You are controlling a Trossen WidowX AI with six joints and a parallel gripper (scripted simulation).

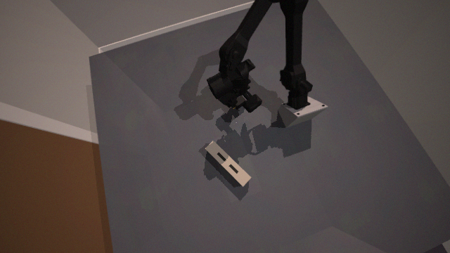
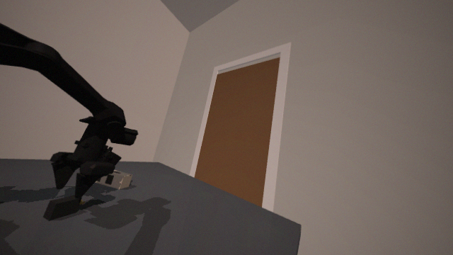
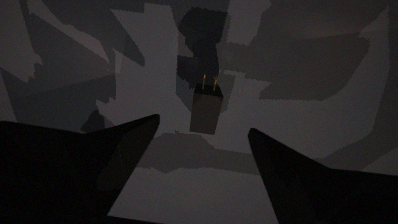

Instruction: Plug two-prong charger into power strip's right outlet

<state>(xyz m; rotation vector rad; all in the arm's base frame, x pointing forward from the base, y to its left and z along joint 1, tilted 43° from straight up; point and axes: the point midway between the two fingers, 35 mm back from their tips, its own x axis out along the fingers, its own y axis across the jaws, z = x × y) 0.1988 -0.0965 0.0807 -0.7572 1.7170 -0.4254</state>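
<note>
Right now the dark two-prong charger is 40 mm below my gripper tip, 20 mm ahead of it and 10 mm to the left of it.
</note>
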